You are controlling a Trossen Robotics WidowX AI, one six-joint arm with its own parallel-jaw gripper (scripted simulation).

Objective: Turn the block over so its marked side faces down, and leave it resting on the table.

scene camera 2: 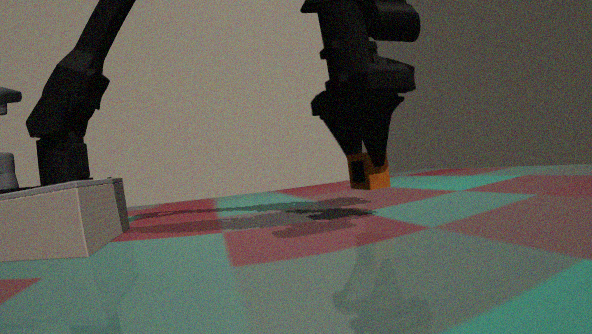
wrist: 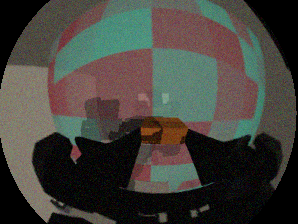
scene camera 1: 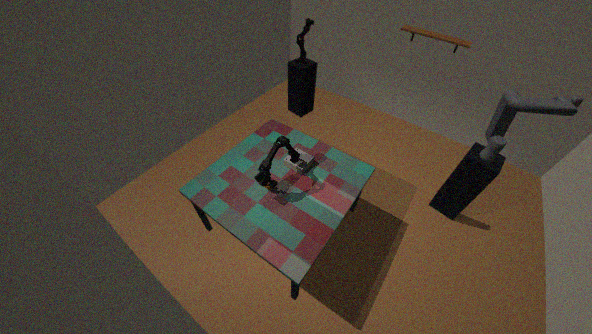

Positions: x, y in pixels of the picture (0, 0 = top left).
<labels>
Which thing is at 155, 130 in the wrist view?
An orange block.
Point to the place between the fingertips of my gripper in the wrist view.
162, 130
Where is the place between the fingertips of my gripper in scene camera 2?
367, 167
</labels>
